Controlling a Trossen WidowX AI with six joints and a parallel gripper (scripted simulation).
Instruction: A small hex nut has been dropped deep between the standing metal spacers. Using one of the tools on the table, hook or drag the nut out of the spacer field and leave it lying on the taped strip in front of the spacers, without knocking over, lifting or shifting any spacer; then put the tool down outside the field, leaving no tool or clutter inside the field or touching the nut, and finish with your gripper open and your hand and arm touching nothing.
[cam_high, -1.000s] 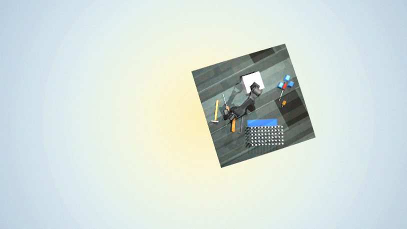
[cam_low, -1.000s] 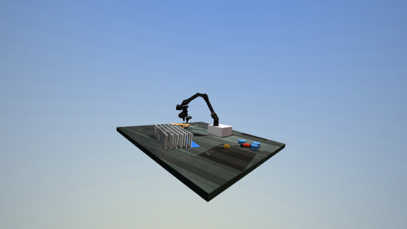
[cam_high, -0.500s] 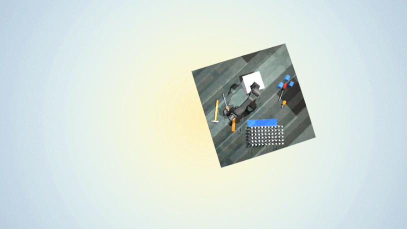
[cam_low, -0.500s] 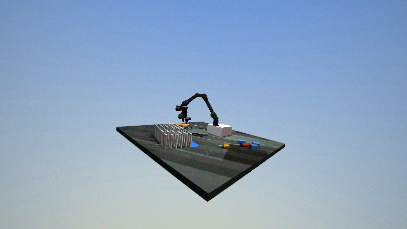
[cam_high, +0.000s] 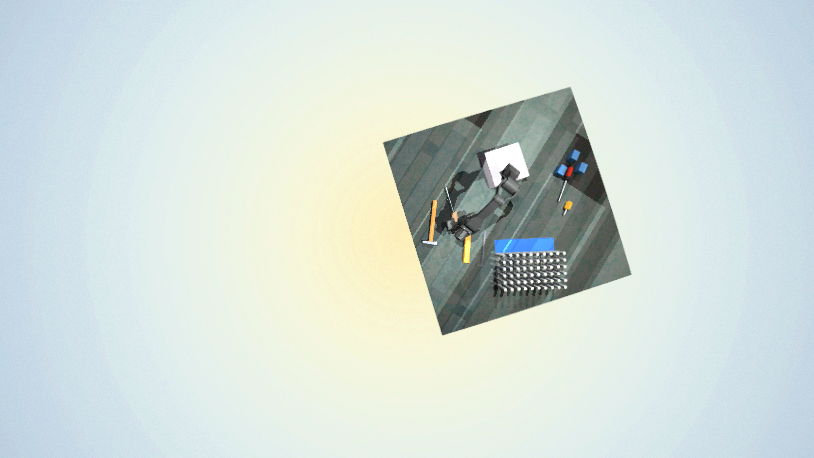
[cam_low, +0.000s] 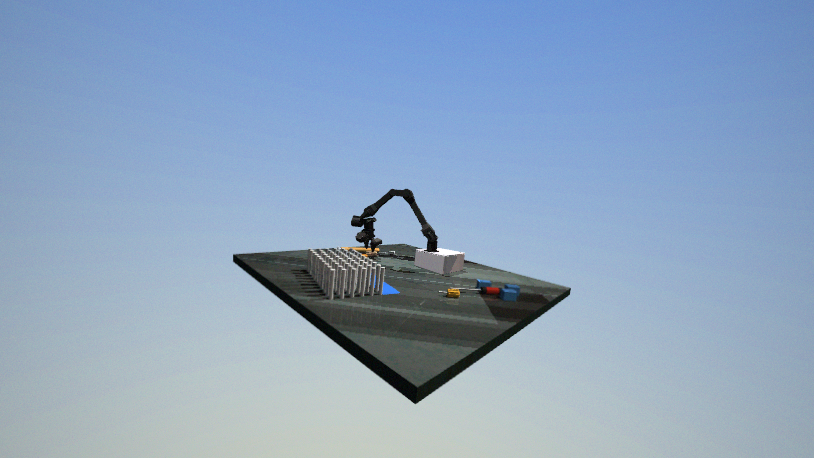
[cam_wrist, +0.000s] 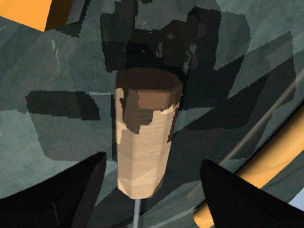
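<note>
The blue taped strip lies 340 mm to the left of my gripper tip, 340 mm ahead of it and 40 mm below it. Round my gripper tip: yellow screwdriver (690 mm to the left, 230 mm ahead, 20 mm below); then hex nut (470 mm ahead, 240 mm to the left, 40 mm below); then orange bar (180 mm ahead, 20 mm below).
</note>
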